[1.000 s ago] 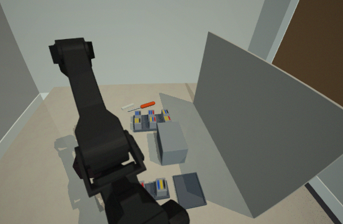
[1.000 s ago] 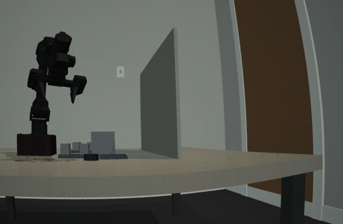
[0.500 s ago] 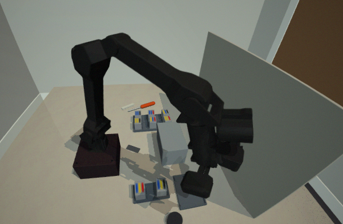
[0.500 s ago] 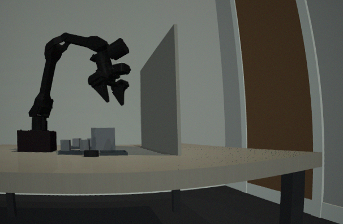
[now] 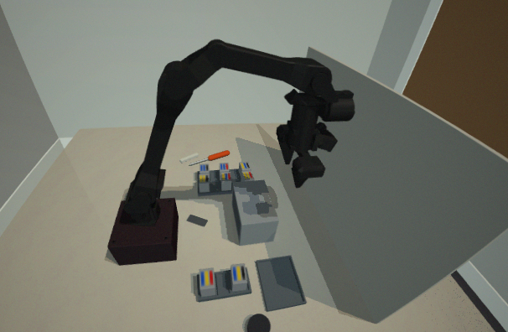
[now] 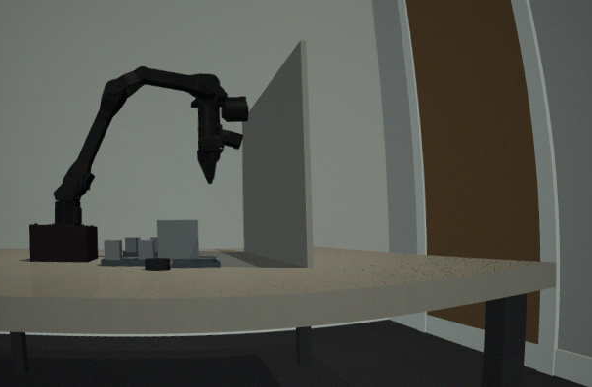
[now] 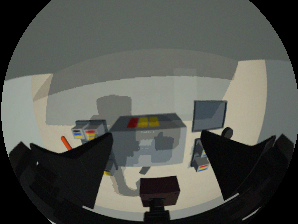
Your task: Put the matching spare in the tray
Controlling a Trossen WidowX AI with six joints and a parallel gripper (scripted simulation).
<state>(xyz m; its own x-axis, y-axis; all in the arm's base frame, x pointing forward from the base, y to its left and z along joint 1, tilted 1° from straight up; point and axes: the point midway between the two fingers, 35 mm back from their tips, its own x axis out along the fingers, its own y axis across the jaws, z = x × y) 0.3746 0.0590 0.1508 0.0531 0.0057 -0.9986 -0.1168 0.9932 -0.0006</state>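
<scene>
My gripper tip is now 16 cm to the right of the grey spare, 16 cm above it and 10 cm past it. The rest, counted from my gripper tip: dark tray: 19 cm to the right, 19 cm below, 2 cm behind; then grey panel: 15 cm ahead, 4 cm to the left, 3 cm above; then mounted unit: 15 cm below, 9 cm behind, 1 cm to the left.
</scene>
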